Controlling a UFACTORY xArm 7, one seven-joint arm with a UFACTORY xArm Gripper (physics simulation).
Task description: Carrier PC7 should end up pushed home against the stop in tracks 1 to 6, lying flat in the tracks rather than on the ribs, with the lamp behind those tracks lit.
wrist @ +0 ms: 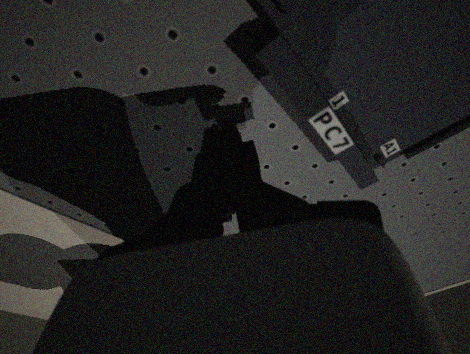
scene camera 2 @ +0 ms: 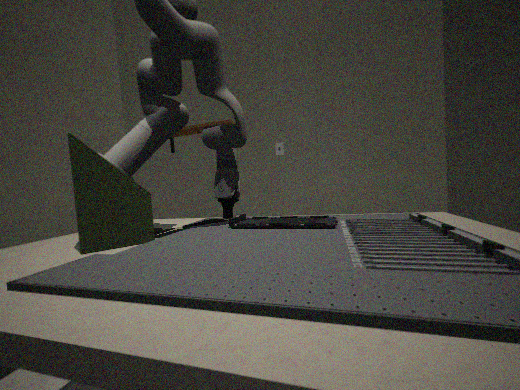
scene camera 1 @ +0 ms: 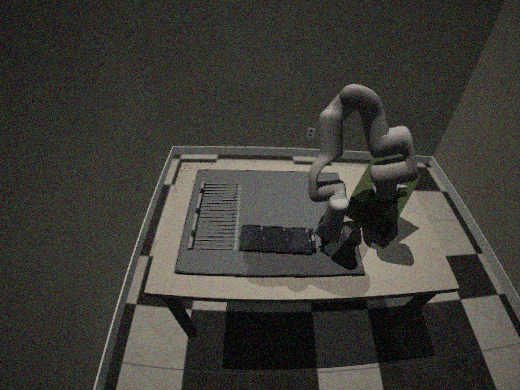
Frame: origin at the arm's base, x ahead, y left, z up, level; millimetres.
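Seen in the pictures: gripper, fingertip midpoint: point(wrist: 228, 145) point(scene camera 2: 228, 218) point(scene camera 1: 323, 244); arm's base, origin of the base link: point(scene camera 2: 114, 169).
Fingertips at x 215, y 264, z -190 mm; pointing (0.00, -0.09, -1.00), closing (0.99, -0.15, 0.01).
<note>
Pixels of each thing's middle, then the offset from my fingertips to it. "spot": a spot on its surface instead. Level surfaces: height alone.
- Carrier PC7, body centre: point(scene camera 2: 283, 220) point(scene camera 1: 276, 238) dx +205, dy +34, dz -4 mm
- stop rail, surface spot: point(scene camera 1: 196, 220) spot: dx +583, dy +67, dz -4 mm
- perforated board, its level: dz -19 mm
- pale table, its level: dz -32 mm
Carrier PC7 point(scene camera 1: 277, 239) point(scene camera 2: 285, 223) point(wrist: 400, 75) is a long dark slab lying flat on the grey perforated board. Its left end, in scene camera 1, is beside the entry edge of the ribbed tracks point(scene camera 1: 217, 215) point(scene camera 2: 415, 245), level with their near part. The stop rail point(scene camera 1: 196, 220) with dark blocks runs along the tracks' far left side. I cannot make out a lit lamp. My gripper point(scene camera 1: 321, 241) point(scene camera 2: 228, 216) point(wrist: 228, 145) is shut and empty, low over the board just off the carrier's right, labelled end. Contact is hard to tell in the dark views.
The perforated board point(scene camera 1: 280, 195) point(scene camera 2: 225, 270) lies on the pale table point(scene camera 1: 410, 270) point(scene camera 2: 200, 340). The green wedge point(scene camera 1: 410, 192) point(scene camera 2: 112, 200) stands at the arm's base, right of the board in scene camera 1. Shadows of the arm fall over the board's near right corner.
</note>
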